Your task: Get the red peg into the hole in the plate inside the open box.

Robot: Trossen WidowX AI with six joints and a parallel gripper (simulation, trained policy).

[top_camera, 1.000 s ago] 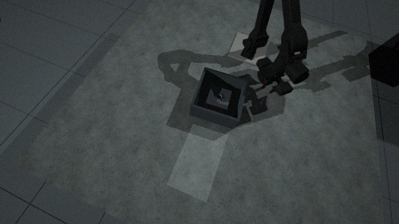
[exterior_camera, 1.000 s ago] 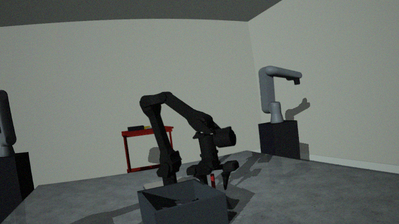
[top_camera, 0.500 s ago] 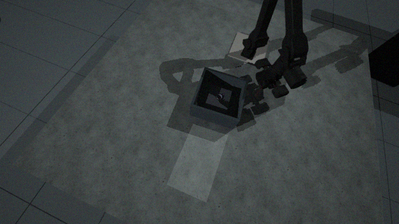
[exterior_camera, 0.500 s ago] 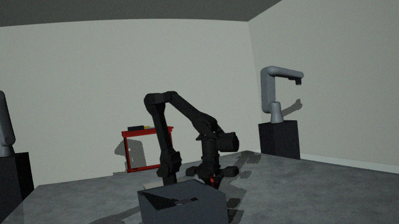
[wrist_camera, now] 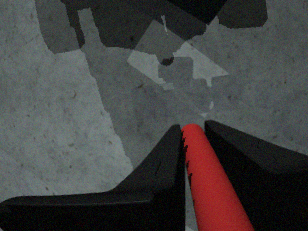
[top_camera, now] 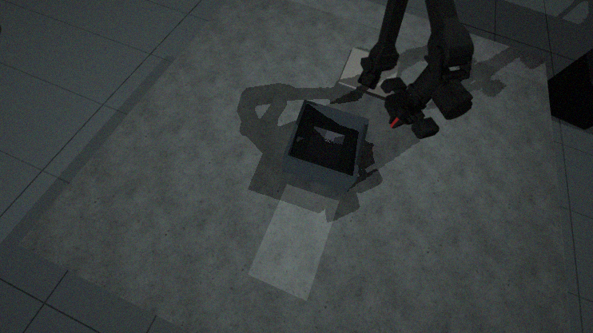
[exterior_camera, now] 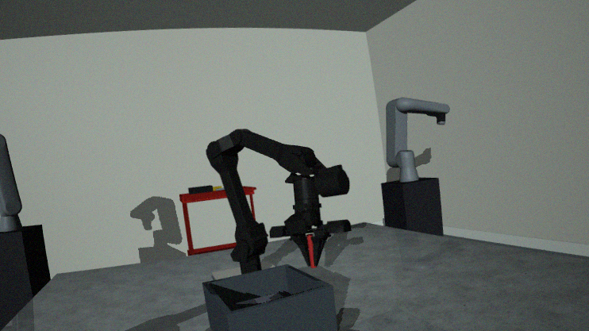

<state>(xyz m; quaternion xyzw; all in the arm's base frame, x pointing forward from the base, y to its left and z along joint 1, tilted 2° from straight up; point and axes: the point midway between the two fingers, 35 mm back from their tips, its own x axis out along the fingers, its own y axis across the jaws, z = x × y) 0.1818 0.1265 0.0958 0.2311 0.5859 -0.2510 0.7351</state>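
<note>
The plate lies 140 mm ahead of my gripper tip, 140 mm to the right of it and 30 mm below it. The rest, counted from my gripper tip: box: 140 mm ahead, 140 mm to the right, 40 mm below; red peg: 10 mm behind, 30 mm above.
</note>
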